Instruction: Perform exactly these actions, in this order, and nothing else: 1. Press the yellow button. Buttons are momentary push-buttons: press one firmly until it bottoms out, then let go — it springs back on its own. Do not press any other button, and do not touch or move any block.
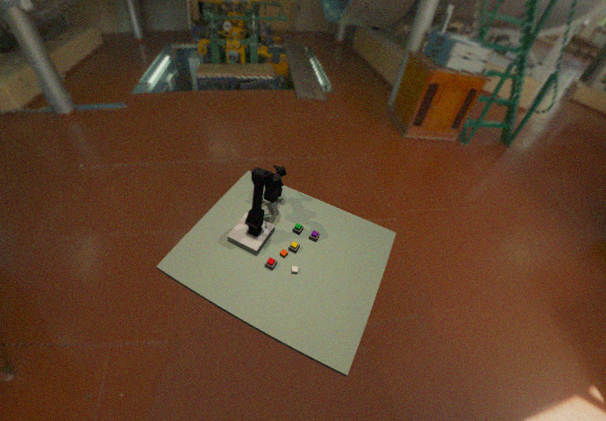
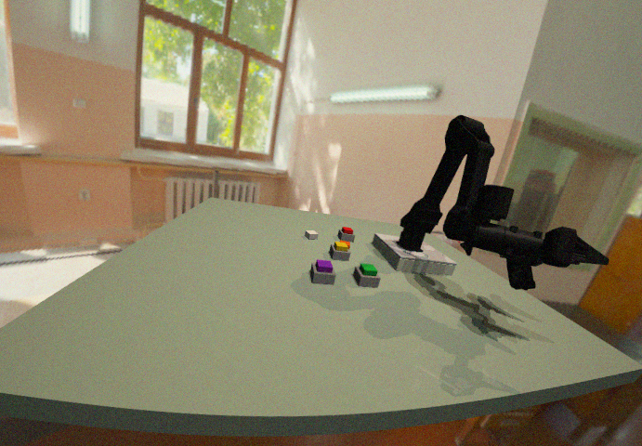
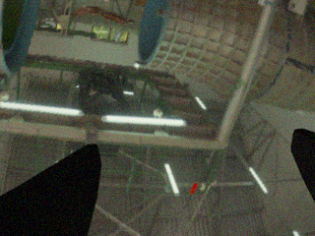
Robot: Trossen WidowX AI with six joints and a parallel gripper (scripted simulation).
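Now: gripper tip 360 mm short of the yellow button, 350 mm to the left of it and 150 mm above it. Also, from my gripper tip: green button: 320 mm ahead, 220 mm to the right, 150 mm below; then small orange block: 410 mm to the right, 320 mm ahead, 180 mm below; then purple button: 430 mm ahead, 230 mm to the right, 150 mm below.
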